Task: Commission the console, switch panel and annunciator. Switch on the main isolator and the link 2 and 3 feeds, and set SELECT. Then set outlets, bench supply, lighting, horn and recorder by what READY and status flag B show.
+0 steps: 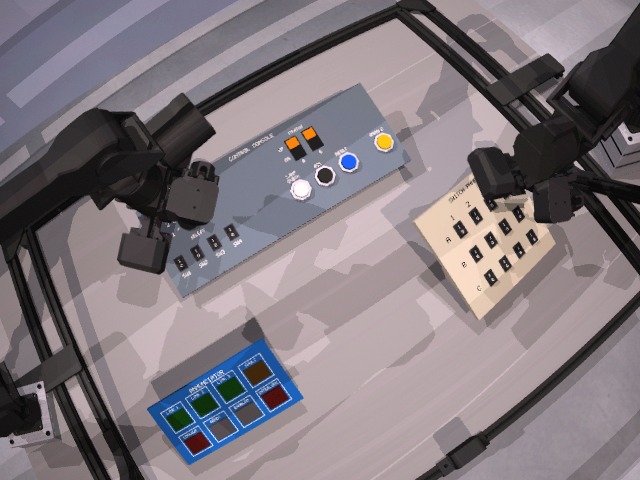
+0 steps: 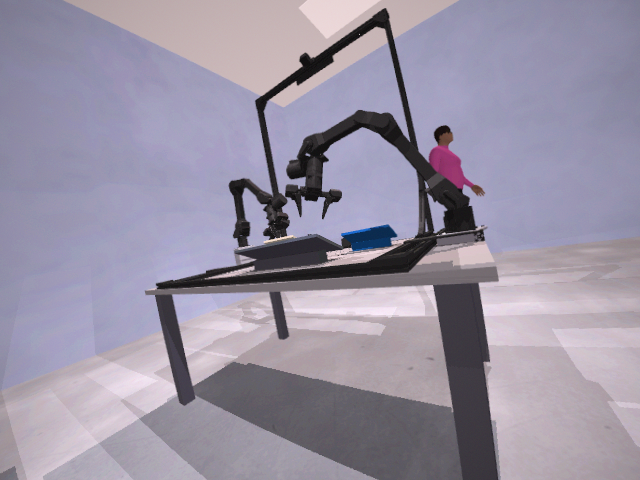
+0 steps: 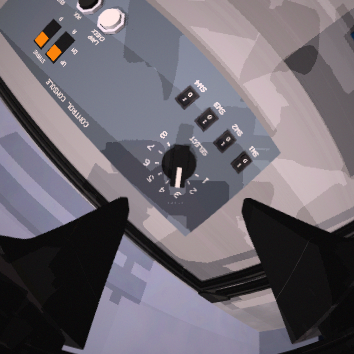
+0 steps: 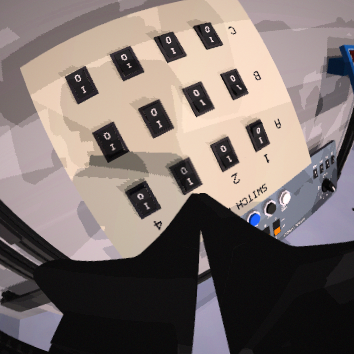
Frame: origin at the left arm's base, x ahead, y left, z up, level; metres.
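Seen in the pictures: left gripper, between the fingertips: (image 2: 311, 218) (image 3: 185, 204); right gripper, between the fingertips: (image 4: 197, 199); left arm's base, origin of its link: (image 1: 25, 414) (image 2: 461, 230); right arm's base, origin of its link: (image 1: 635, 116) (image 2: 243, 247).
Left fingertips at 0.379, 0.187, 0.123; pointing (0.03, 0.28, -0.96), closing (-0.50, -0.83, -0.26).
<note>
Offsets run from my left fingertips to a thing's middle, as dx, dy, dz. "pt": to the spot under its first point. Level surfaces: height alone.
The grey control console @[+0.139, +0.047, -0.107] (image 1: 268, 206) (image 2: 289, 245) (image 3: 115, 95) has its SELECT knob @[+0.007, +0.021, -0.067] (image 3: 178, 164) pointing at 3. Status flags A @[pt +0.190, +0.077, -0.073] (image 1: 295, 148) (image 3: 60, 46) and B @[pt +0.220, +0.085, -0.073] (image 1: 312, 138) (image 3: 47, 34) both show orange at the UP end. The positions of rockers SW1 to SW4 are hard to tell. My left gripper (image 1: 173, 214) (image 2: 312, 215) (image 3: 185, 204) is open and empty above the knob end. My right gripper (image 1: 511, 203) (image 2: 275, 233) (image 4: 197, 199) is shut and empty above the cream switch panel @[+0.404, -0.140, -0.105] (image 1: 439, 232) (image 4: 55, 115), near rocker A3 @[+0.422, -0.120, -0.054] (image 4: 186, 176). The blue annunciator @[-0.023, -0.247, -0.116] (image 1: 168, 428) (image 2: 368, 233) has dim lamps; READY @[pt -0.035, -0.288, -0.102] (image 1: 221, 428) is grey.
White @[+0.178, +0.016, -0.090] (image 1: 300, 189), black @[+0.219, +0.026, -0.090] (image 1: 324, 175), blue @[+0.259, +0.036, -0.090] (image 1: 348, 162) and yellow @[+0.324, +0.052, -0.090] (image 1: 383, 141) buttons line the console. Black frame rails (image 1: 310, 54) border the table @[dz -0.149] (image 1: 351, 330). A person in pink (image 2: 447, 160) stands behind the table.
</note>
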